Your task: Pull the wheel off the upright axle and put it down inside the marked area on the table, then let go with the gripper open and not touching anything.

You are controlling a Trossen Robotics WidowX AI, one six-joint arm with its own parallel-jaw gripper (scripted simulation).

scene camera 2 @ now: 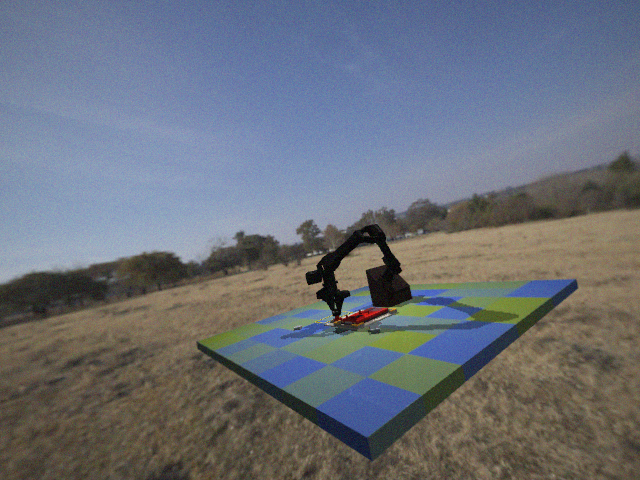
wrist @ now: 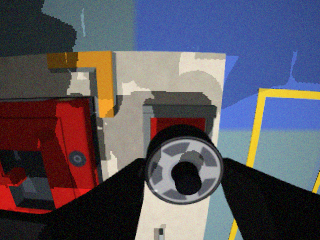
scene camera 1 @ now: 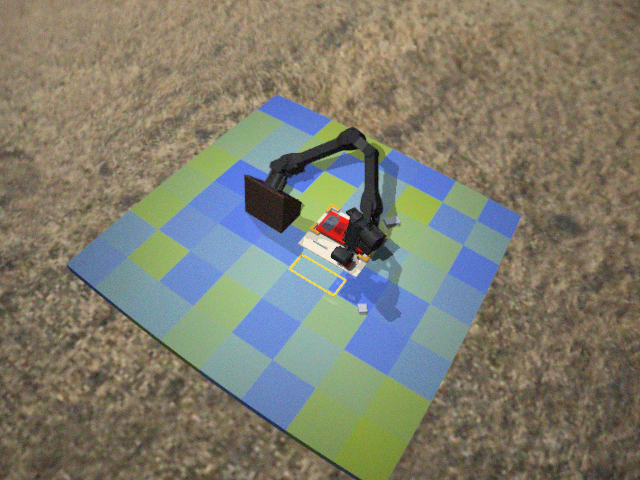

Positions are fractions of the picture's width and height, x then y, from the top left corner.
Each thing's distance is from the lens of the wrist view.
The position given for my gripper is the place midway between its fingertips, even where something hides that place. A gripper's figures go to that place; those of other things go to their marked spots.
my gripper (wrist: 0.57,0.69): 0.10 m
small dark wheel (wrist: 0.57,0.60): 0.09 m
